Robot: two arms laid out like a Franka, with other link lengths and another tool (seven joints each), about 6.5 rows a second.
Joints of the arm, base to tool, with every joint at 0 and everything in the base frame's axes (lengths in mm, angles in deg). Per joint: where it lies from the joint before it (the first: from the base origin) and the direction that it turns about. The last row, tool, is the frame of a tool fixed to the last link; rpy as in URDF.
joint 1: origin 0 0 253.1 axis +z
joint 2: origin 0 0 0 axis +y
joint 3: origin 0 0 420.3 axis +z
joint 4: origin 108.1 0 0 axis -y
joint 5: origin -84.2 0 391.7 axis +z
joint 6: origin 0 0 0 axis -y
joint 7: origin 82.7 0 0 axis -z
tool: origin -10 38 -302.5 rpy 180 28.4 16.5
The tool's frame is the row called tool.
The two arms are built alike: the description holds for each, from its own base.
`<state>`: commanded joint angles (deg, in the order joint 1, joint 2, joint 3, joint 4, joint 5, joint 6, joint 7); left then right.
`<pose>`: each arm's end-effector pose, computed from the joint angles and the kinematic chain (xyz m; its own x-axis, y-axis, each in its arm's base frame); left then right.
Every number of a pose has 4 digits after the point.
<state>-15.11 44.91 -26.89 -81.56 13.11 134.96 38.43 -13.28 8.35 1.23 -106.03 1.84 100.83 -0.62</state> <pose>0.7433 -0.5049 0.0724 0.4289 -0.8741 -0.2282 -0.8934 -0.4478 0.0358 0.5569 -0.0710 0.2586 0.7503 0.1165 -0.6508 0.0675 -0.9927 -0.0999</pose>
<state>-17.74 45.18 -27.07 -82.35 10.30 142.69 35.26 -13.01 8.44 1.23 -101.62 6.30 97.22 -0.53</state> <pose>0.7334 -0.5626 0.0846 0.4754 -0.8729 -0.1100 -0.8734 -0.4833 0.0602 0.5729 -0.0486 0.2925 0.7705 0.1438 -0.6210 0.0493 -0.9848 -0.1668</pose>
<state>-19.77 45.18 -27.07 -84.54 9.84 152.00 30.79 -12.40 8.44 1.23 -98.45 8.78 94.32 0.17</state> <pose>0.7265 -0.6054 0.0956 0.5269 -0.8499 0.0067 -0.8480 -0.5251 0.0715 0.5809 -0.0307 0.3178 0.7788 0.1610 -0.6062 0.0430 -0.9779 -0.2046</pose>
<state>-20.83 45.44 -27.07 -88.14 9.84 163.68 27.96 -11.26 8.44 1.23 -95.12 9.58 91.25 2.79</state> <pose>0.7234 -0.6354 0.1023 0.5572 -0.8187 0.1390 -0.8303 -0.5515 0.0801 0.5864 -0.0148 0.3421 0.7812 0.1496 -0.6060 0.0236 -0.9772 -0.2108</pose>
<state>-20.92 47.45 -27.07 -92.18 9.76 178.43 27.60 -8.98 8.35 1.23 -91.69 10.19 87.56 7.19</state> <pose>0.7283 -0.6508 0.0963 0.5666 -0.7710 0.2906 -0.8179 -0.5690 0.0852 0.5879 0.0127 0.3676 0.7751 0.1291 -0.6185 -0.0046 -0.9777 -0.2098</pose>
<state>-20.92 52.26 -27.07 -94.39 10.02 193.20 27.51 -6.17 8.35 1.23 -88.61 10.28 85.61 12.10</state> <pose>0.7343 -0.6560 0.0694 0.5767 -0.6985 0.4237 -0.7976 -0.5937 0.1067 0.5941 0.0420 0.3890 0.7802 0.0979 -0.6178 -0.0311 -0.9804 -0.1947</pose>
